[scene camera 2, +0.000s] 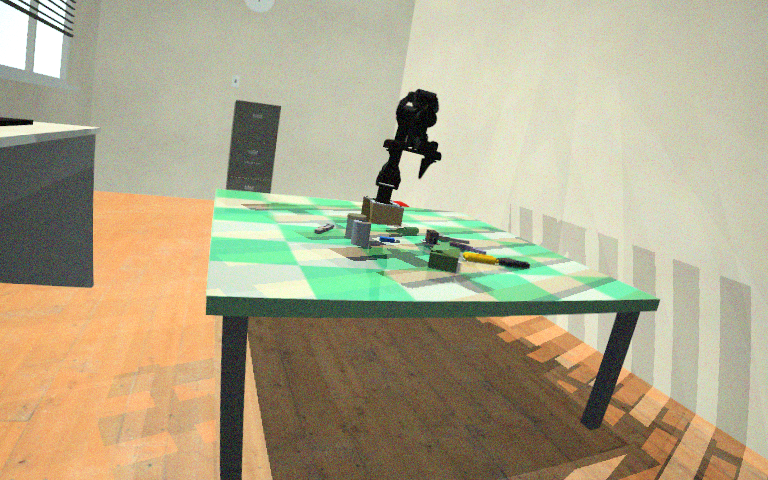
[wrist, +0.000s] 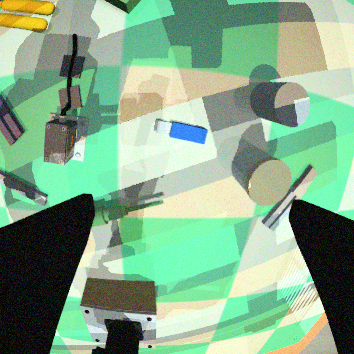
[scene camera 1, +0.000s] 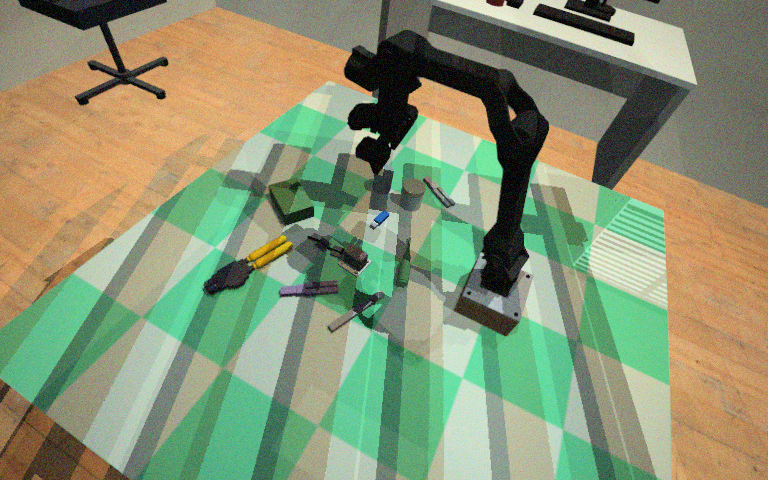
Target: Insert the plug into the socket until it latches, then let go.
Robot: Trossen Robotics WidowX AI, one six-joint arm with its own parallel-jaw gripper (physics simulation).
my gripper: scene camera 2 406, 176; wrist; scene camera 1
same spot on my gripper: [scene camera 1: 394, 142] = [wrist: 311, 237]
